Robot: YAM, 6 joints.
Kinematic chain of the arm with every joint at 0, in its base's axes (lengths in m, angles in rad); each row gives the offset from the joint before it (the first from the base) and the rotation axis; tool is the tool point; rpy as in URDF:
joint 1: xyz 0 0 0.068 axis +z
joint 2: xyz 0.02 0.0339 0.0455 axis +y
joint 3: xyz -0.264 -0.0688 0 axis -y
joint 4: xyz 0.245 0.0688 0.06 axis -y
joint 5: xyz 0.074 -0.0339 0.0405 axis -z
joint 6: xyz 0.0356 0 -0.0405 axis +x
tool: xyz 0 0 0 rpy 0 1.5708 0
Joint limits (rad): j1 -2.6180..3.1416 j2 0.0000..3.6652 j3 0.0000..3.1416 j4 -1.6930..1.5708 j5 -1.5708..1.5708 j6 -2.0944..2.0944
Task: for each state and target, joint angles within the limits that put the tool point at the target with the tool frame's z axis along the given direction. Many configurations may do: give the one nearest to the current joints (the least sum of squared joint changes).
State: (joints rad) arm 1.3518 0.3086 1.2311 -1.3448 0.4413 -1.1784
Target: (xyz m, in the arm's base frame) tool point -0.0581 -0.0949 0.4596 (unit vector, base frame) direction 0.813 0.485 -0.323
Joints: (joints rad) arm 0.9109 0.5185 1.8576 -1.6903 0.3521 -1.1784
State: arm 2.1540 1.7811 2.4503 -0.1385 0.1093 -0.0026
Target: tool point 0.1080 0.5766 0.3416 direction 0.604 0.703 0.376
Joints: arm 1.4152 2.5743 2.4973 0.5221 0.5094 -0.0026
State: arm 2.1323 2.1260 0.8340 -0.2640 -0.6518 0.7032
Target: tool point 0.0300 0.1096 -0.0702 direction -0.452 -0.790 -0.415
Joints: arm 1.2479 2.7120 0.7108 -0.7052 -0.1788 0.7032
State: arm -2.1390 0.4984 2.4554 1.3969 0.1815 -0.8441
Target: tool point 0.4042 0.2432 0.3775 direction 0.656 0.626 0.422
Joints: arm -2.6160 0.0022 1.8722 0.8252 0.2139 -0.8441
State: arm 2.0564 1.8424 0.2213 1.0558 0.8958 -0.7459
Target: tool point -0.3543 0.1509 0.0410 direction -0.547 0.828 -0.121
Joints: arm 2.7937 2.3698 0.8557 1.3633 0.6337 -0.7459
